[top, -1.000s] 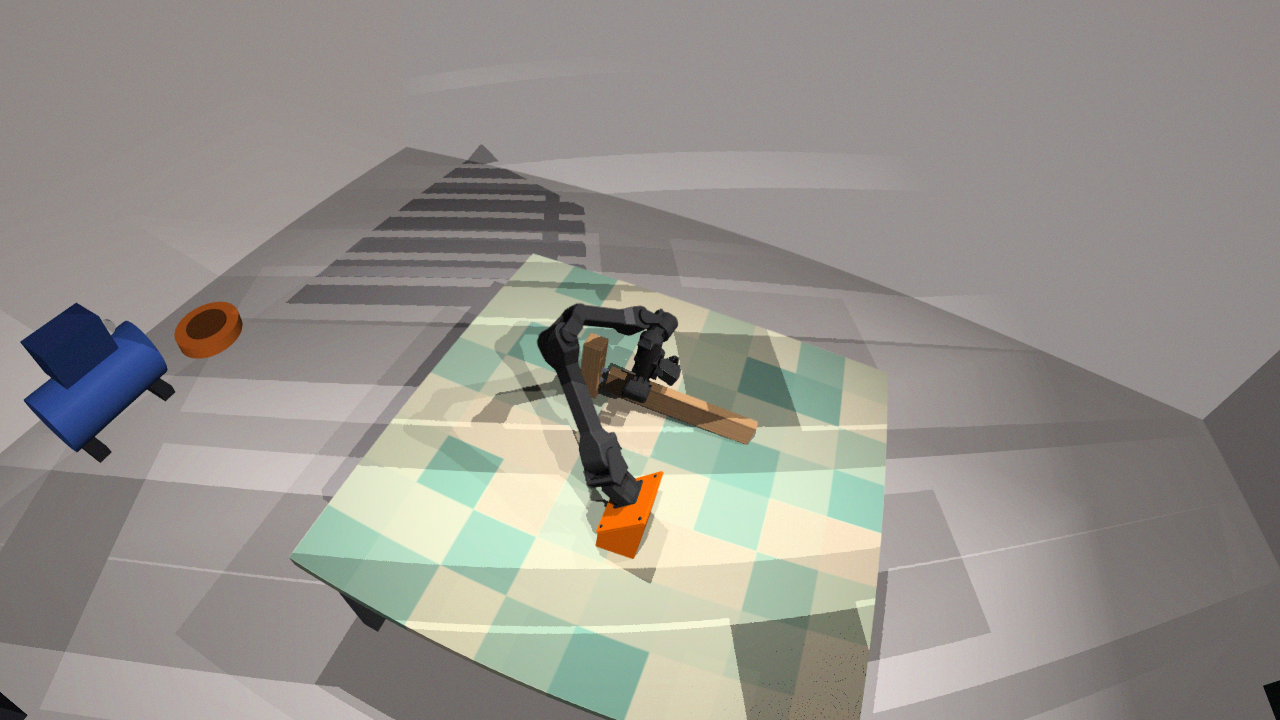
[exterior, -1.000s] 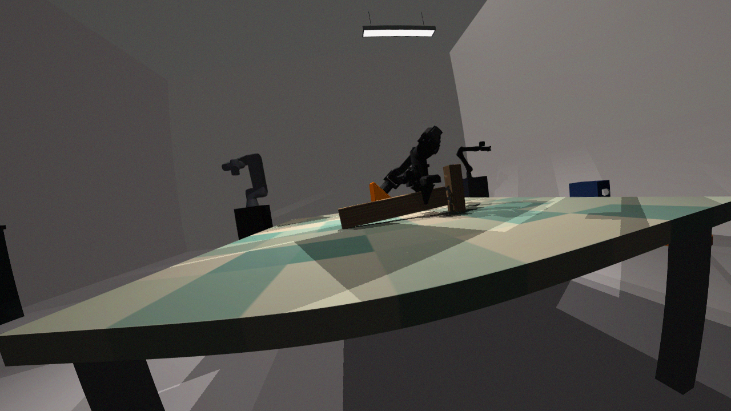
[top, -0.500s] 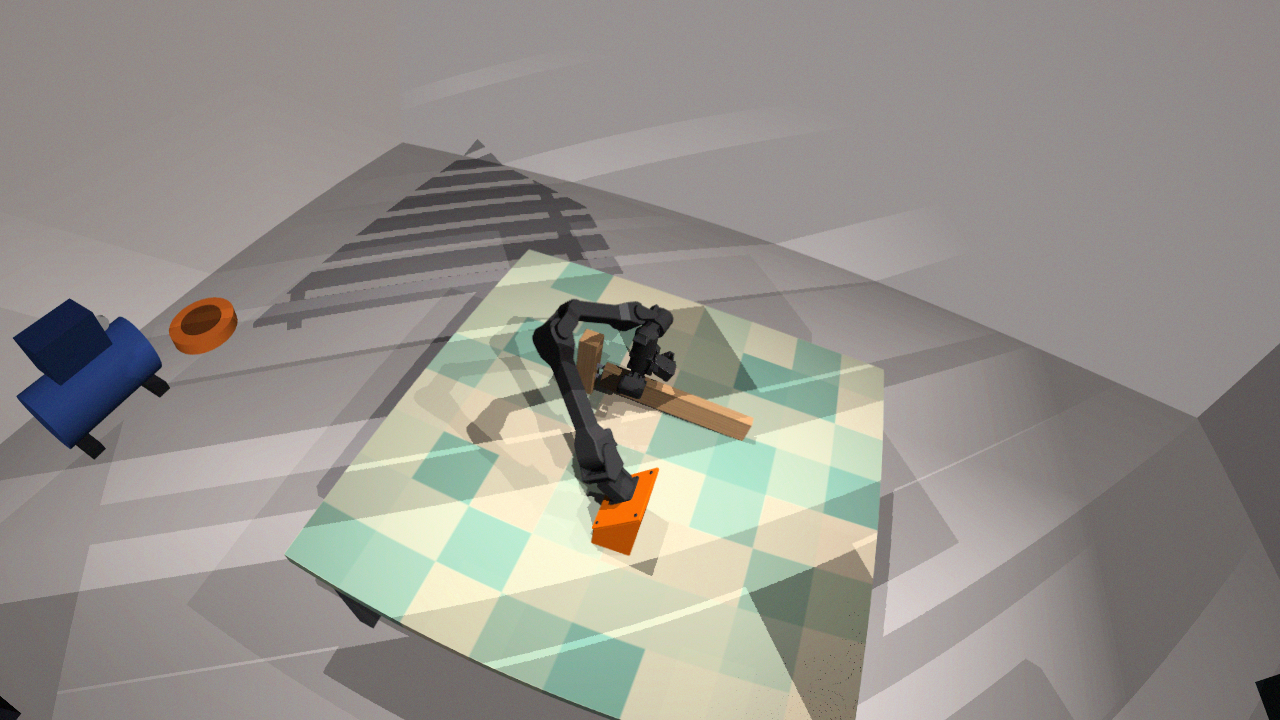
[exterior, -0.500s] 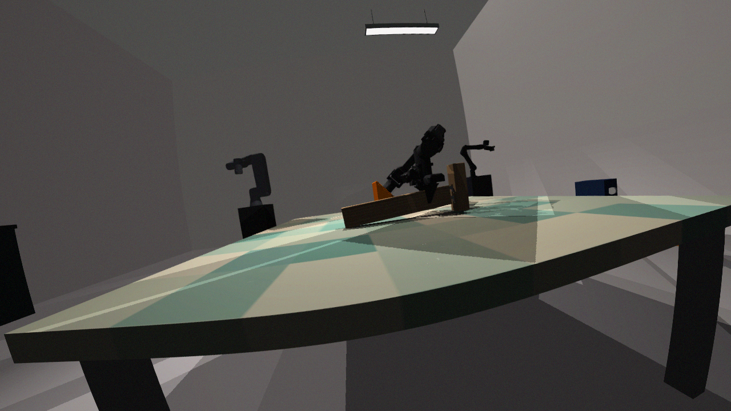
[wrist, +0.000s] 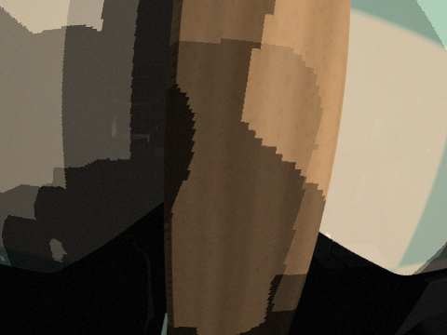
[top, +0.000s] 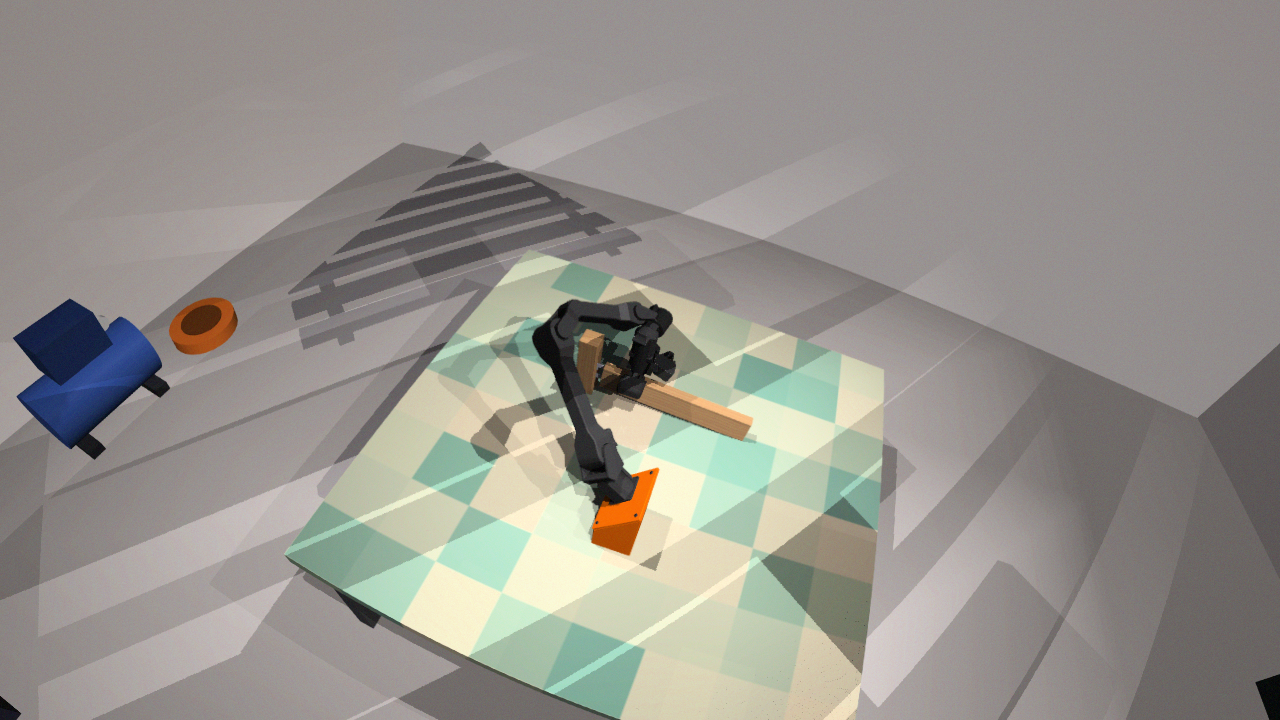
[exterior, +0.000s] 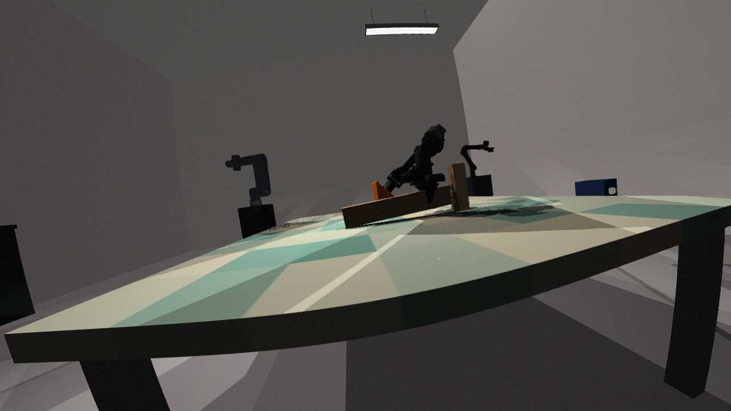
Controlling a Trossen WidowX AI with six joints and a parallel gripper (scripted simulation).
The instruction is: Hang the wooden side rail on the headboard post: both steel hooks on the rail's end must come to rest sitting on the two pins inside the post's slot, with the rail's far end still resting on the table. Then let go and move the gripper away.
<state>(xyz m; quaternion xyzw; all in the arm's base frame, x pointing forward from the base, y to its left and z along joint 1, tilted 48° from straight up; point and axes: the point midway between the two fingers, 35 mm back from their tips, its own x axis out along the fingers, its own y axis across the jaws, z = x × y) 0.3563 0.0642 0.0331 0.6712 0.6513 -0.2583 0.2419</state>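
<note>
My gripper tip is now 130 mm to the right of the headboard post and 40 mm below it.
</note>
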